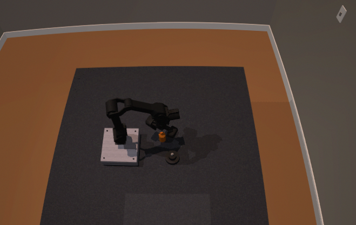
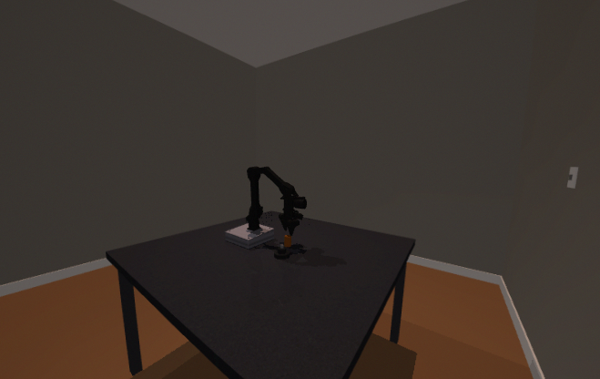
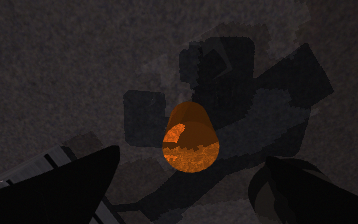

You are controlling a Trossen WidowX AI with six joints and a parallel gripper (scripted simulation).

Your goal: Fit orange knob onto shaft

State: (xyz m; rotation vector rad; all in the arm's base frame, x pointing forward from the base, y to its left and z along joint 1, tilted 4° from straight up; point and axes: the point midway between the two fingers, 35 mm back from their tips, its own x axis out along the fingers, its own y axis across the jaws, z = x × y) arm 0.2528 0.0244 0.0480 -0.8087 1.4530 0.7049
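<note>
My gripper tip is 3 cm above the orange knob. Also, from my gripper tip: round pedestal with shaft: 5 cm ahead, 13 cm to the right, 5 cm below.
</note>
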